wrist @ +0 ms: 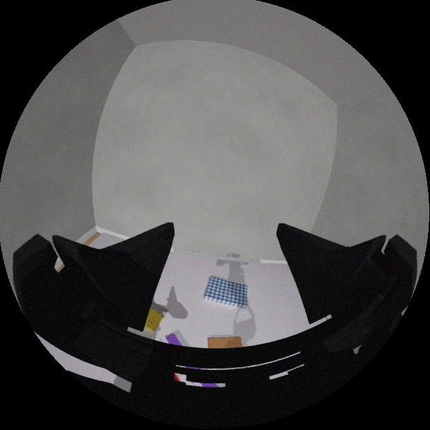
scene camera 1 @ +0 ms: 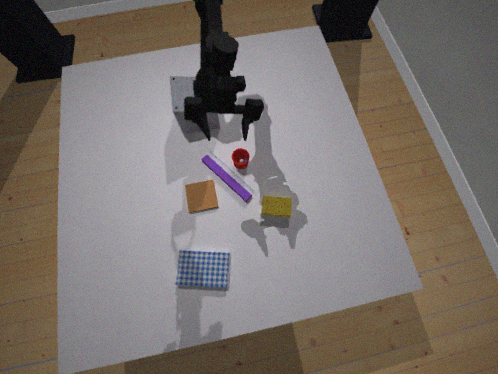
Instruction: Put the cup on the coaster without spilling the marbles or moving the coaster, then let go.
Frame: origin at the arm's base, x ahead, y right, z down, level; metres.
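Seen in the pictures: gripper, between the fingertips: point(scene camera 1: 227, 139); arm's base, origin of its link: point(scene camera 1: 203, 101).
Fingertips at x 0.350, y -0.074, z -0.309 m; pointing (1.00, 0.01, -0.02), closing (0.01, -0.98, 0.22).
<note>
Offsets run from my fingertips to a thing's top centre.
A small red cup @(dy -0.043, dx -0.133, dz +0.421 m) point(scene camera 1: 240, 159) stands upright on the white surface, with marbles showing inside it in the scene view. A sliver of the red cup point(wrist: 177, 377) shows at the bottom of the wrist view. A flat square orange-brown coaster @(dy +0.134, dx -0.009, dz +0.431 m) point(scene camera 1: 202, 196) point(wrist: 225, 342) lies to the cup's lower left in the scene view. My gripper point(scene camera 1: 227, 139) point(wrist: 227, 228) is open, its fingers wide apart with no object between them. It hangs above the white surface, on the arm's side of the cup, apart from cup and coaster.
A purple bar @(dy +0.022, dx -0.076, dz +0.423 m) point(scene camera 1: 227, 178) point(wrist: 174, 340) lies diagonally between cup and coaster. A yellow block @(dy -0.150, dx +0.078, dz +0.414 m) point(scene camera 1: 276, 206) point(wrist: 154, 319) is right of the bar. A blue checkered block @(dy +0.151, dx +0.265, dz +0.419 m) point(scene camera 1: 203, 269) point(wrist: 226, 291) lies beyond the coaster. Black posts point(scene camera 1: 345, 17) stand at the mat's far corners.
</note>
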